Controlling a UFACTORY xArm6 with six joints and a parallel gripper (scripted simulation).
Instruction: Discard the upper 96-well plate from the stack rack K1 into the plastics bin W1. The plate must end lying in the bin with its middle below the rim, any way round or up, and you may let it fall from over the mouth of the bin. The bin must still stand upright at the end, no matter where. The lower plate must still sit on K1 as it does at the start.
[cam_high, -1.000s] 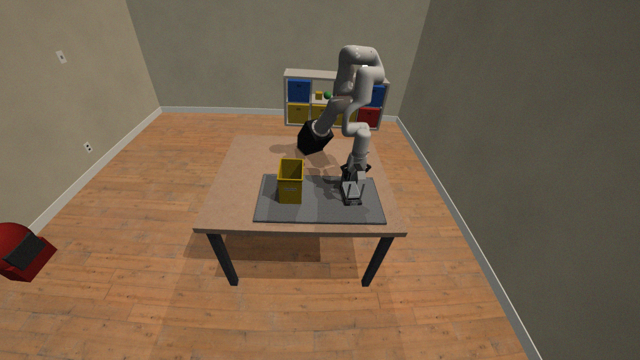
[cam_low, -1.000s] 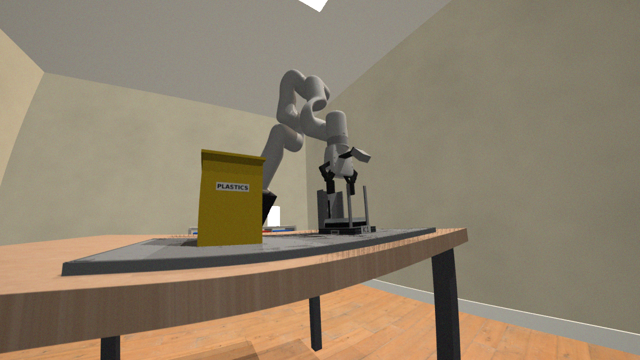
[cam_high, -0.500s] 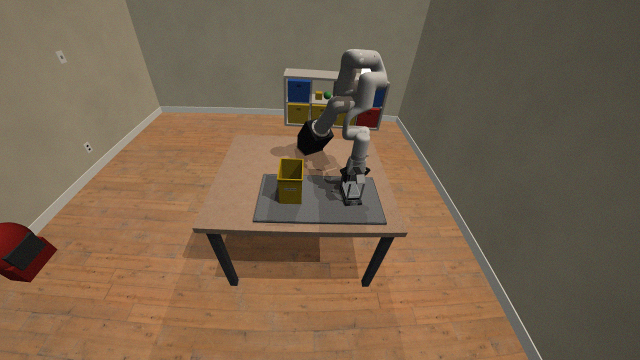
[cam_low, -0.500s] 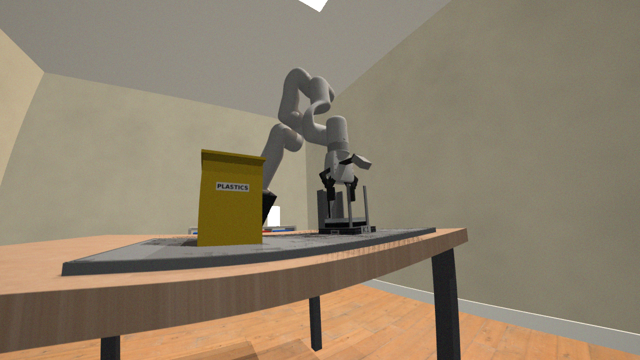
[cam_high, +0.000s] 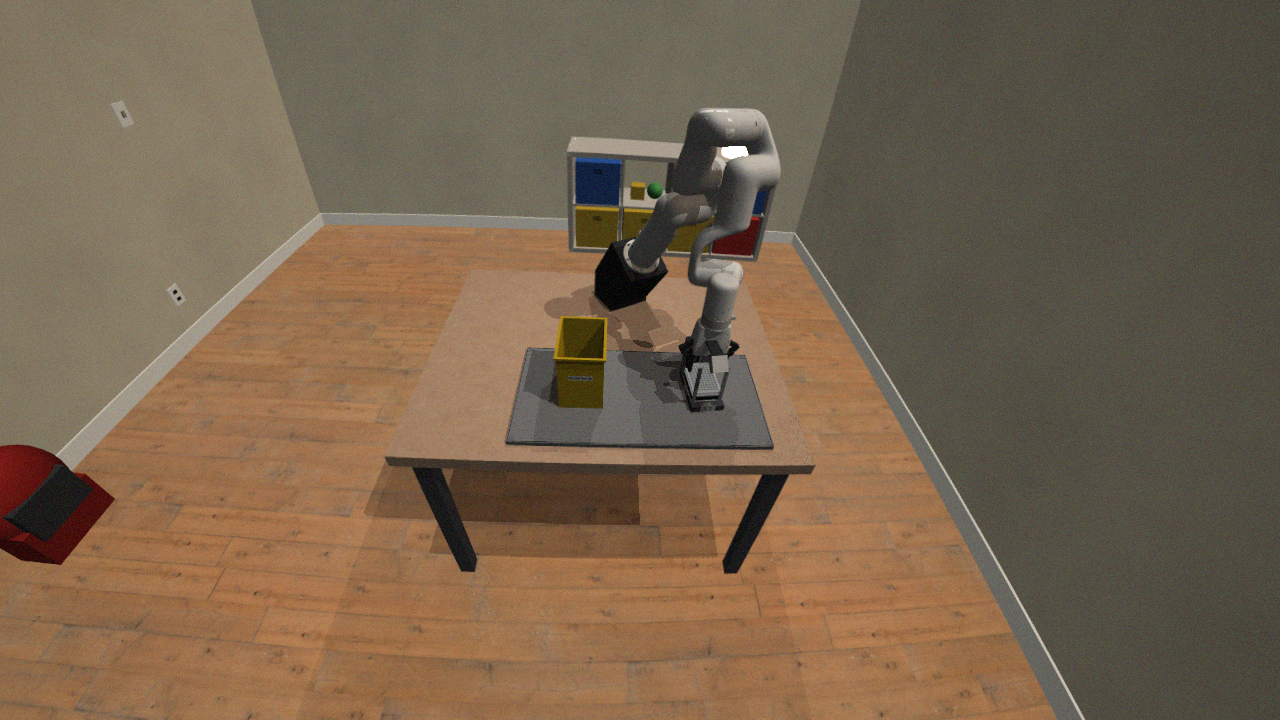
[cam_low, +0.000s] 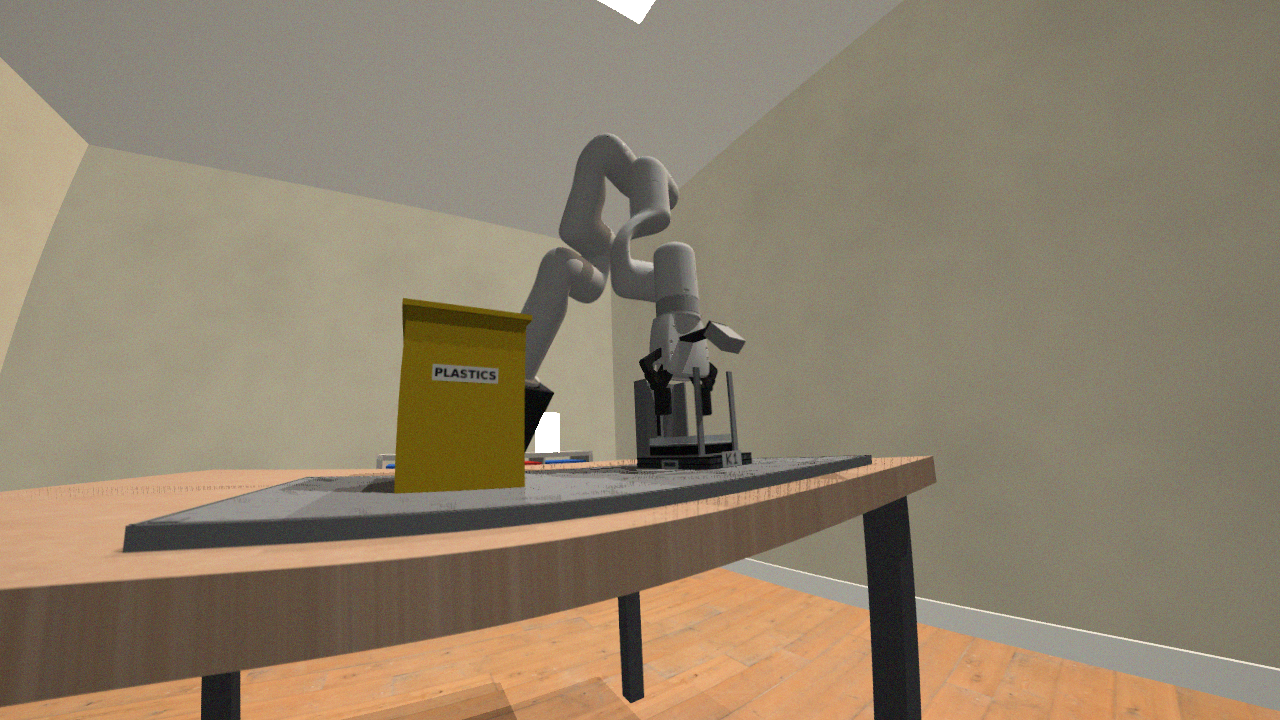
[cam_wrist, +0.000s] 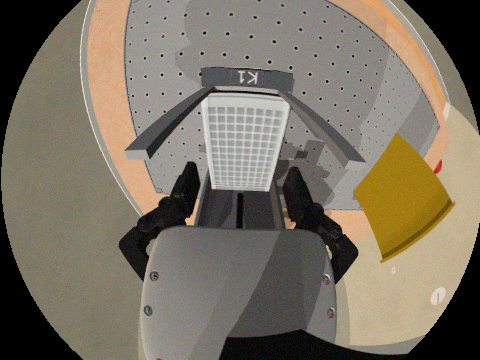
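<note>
The 96-well plate is 5 cm below my hand. The rest, counted from my hand: yellow plastics bin W1: 1 cm ahead, 34 cm to the right.
</note>
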